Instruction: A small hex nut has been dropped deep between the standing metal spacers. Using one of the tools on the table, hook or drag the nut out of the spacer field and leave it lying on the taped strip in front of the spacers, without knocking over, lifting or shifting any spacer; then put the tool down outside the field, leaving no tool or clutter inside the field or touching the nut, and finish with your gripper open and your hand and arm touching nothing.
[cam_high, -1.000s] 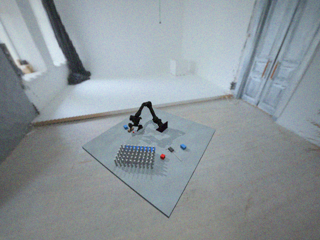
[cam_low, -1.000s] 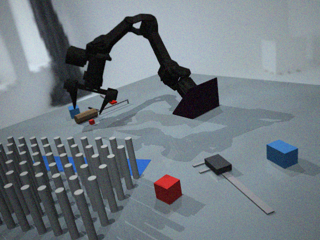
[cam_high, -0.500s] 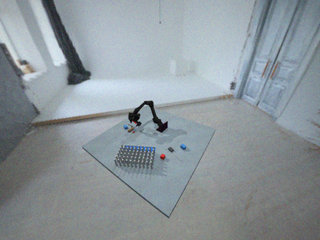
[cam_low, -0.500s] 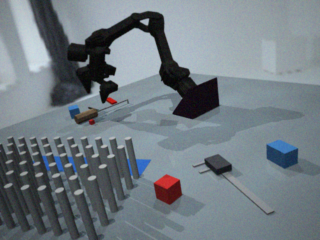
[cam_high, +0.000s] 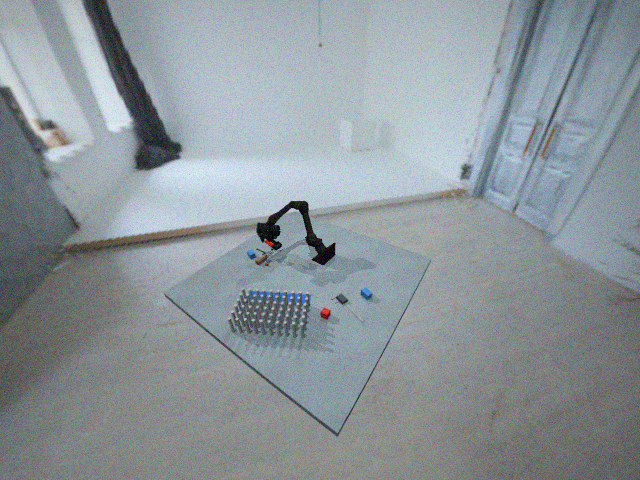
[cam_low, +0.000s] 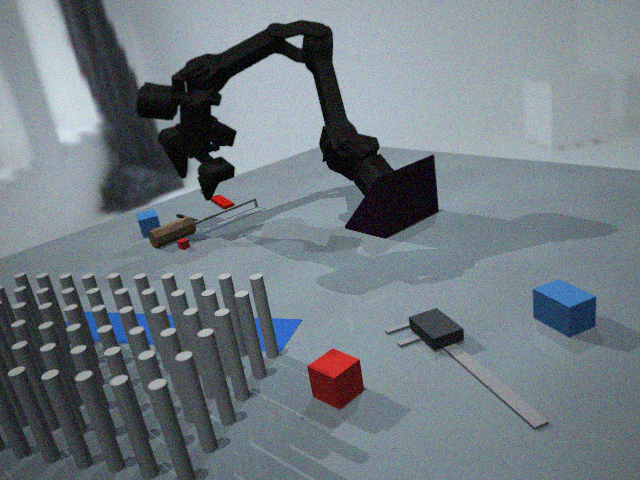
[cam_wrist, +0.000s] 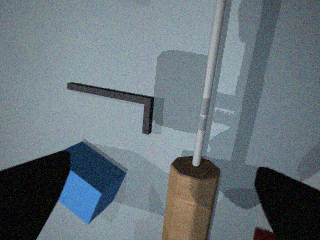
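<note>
Now: gripper tip 80 mm short of the small red cube, 70 mm to the right of it and 80 mm above it. From my gripper tip the other things lie so: red-handled tool (110 mm behind, 170 mm to the right, 80 mm below); then L-shaped piece (10 mm ahead, 70 mm to the right, 80 mm below); then blue taped strip (230 mm ahead, 360 mm to the left, 90 mm below).
</note>
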